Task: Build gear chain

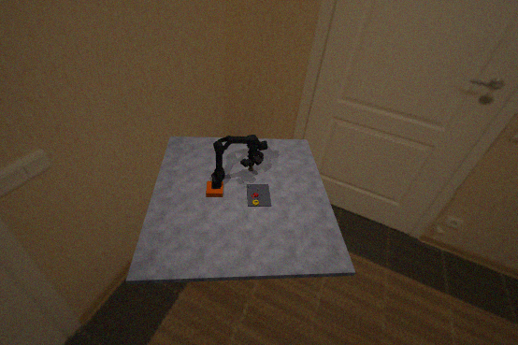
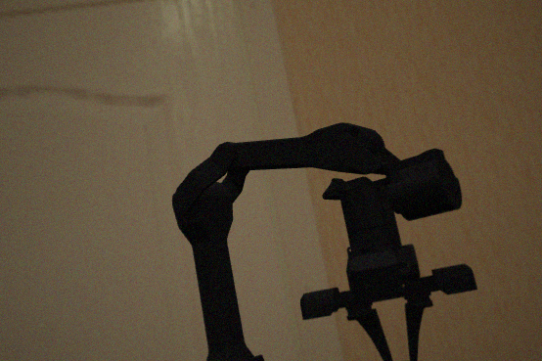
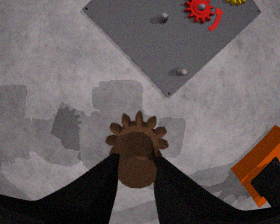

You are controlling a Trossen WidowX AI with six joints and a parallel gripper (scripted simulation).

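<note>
The red gear is 150 mm to the right of my gripper tip, 140 mm below it and 30 mm ahead of it. The rest, counted from my gripper tip: brown gear: 10 mm below; then red arrow: 160 mm to the right, 150 mm below, 10 mm ahead.
</note>
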